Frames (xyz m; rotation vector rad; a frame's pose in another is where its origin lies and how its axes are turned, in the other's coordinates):
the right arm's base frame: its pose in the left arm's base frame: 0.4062 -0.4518 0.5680 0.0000 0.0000 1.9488
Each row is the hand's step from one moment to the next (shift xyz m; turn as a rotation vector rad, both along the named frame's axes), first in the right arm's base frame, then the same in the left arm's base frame.
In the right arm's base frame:
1: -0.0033 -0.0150 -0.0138 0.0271 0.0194 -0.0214
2: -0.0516 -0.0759 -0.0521 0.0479 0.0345 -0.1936
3: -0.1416 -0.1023 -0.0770 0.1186 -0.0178 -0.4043
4: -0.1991 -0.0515 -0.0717 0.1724 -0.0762 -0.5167
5: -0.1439 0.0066 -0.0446 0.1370 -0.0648 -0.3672
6: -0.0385 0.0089 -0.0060 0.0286 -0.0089 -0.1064
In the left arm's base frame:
1: 0.0152 0.0025 -0.0138 -0.0280 0.0180 -0.0214
2: 0.0896 -0.0199 -0.0521 -0.0497 0.0318 -0.1936
3: 0.1473 -0.0938 -0.0770 -0.0272 0.1168 -0.4043
4: 0.1213 -0.1660 -0.0717 0.0072 0.1884 -0.5167
5: 0.0470 -0.1362 -0.0446 0.0097 0.1512 -0.3672
6: 0.0059 -0.0391 -0.0060 -0.0023 0.0299 -0.1064

